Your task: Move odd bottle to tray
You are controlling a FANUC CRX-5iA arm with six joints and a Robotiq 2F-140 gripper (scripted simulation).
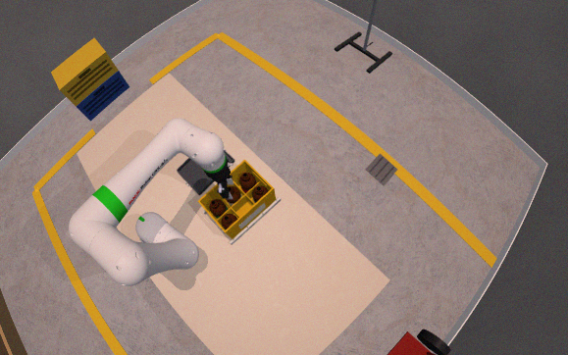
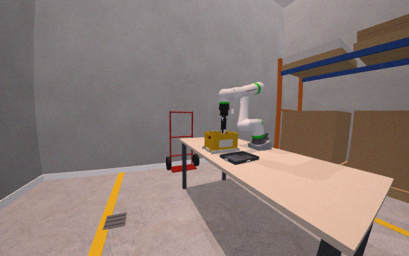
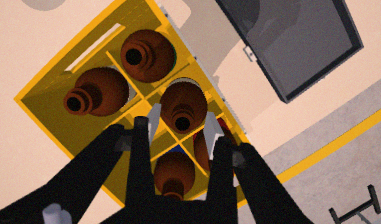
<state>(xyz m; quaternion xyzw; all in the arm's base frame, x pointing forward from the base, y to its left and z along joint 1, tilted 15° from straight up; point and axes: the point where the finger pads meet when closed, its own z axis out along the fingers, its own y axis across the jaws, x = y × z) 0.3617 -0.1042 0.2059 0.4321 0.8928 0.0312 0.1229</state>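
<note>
Now: hand 80 mm above the brown bottle. Also, from my hand: yellow crate (40 mm to the right, 90 mm below); dark tray (30 mm ahead, 250 mm to the left, 160 mm below).
</note>
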